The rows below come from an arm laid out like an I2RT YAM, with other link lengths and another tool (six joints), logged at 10 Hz.
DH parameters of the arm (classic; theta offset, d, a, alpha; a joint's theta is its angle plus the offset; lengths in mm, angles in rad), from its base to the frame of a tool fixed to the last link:
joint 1: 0 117.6 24.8 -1.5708
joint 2: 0 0 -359 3.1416
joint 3: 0.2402 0 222 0
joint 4: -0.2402 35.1 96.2 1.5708
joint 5: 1.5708 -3.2 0 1.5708
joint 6: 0.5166 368 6.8 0.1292
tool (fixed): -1.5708 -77.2 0 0
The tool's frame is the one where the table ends.
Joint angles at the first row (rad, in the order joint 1, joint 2, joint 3, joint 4, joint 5, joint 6):
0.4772 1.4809 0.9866 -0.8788 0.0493 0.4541
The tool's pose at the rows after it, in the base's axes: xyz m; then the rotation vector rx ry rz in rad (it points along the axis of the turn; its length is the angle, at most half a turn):
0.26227 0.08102 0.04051 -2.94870 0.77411 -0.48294
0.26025 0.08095 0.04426 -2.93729 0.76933 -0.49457
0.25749 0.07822 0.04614 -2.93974 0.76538 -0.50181
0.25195 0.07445 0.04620 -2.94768 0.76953 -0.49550
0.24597 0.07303 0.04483 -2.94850 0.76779 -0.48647
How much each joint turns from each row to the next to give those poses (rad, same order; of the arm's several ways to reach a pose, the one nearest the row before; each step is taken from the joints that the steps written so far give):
-0.0007 -0.0195 -0.0049 -0.0127 0.0111 0.0046
0.0013 -0.0219 -0.0045 -0.0043 -0.0017 -0.0008
0.0011 -0.0137 -0.0027 -0.0093 0.0049 -0.0023
-0.0003 -0.0101 -0.0045 -0.0143 0.0024 0.0015
0.0006 -0.0127 -0.0142 -0.0023 -0.0046 0.0000

